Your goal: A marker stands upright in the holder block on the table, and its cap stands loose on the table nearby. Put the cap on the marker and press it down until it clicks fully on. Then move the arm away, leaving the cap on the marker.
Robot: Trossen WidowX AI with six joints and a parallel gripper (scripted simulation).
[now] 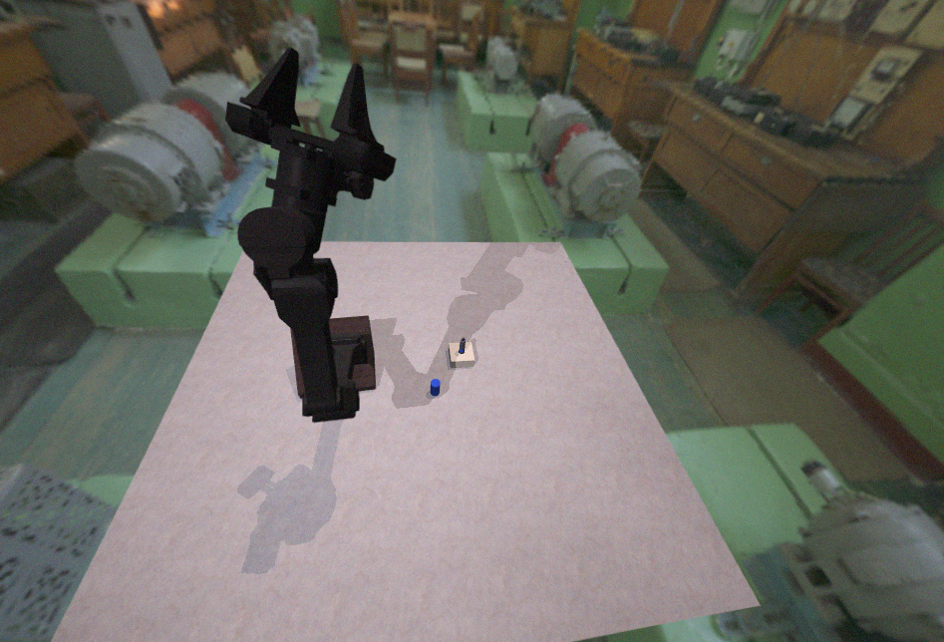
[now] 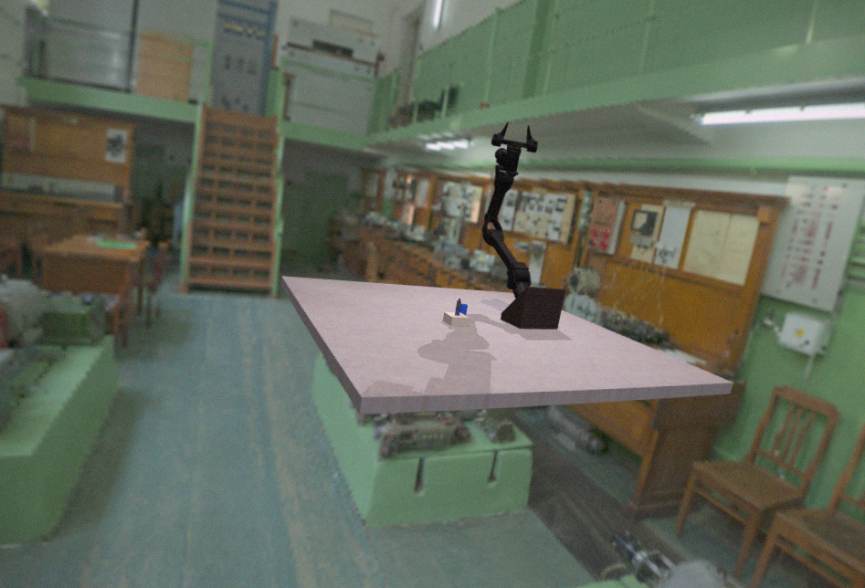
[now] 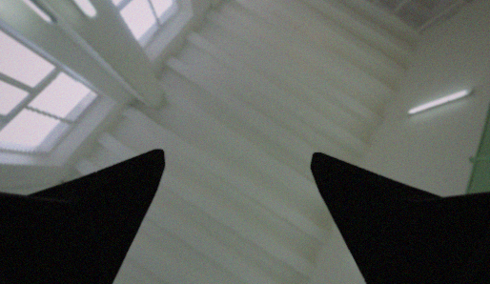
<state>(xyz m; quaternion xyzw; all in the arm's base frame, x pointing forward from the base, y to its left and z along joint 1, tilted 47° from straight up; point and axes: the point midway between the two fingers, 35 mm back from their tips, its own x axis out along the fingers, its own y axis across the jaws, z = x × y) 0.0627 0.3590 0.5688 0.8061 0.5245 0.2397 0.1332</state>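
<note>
Now: the blue cap 76 cm below my gripper tip, 15 cm ahead of it and 5 cm to the left of it.
</note>
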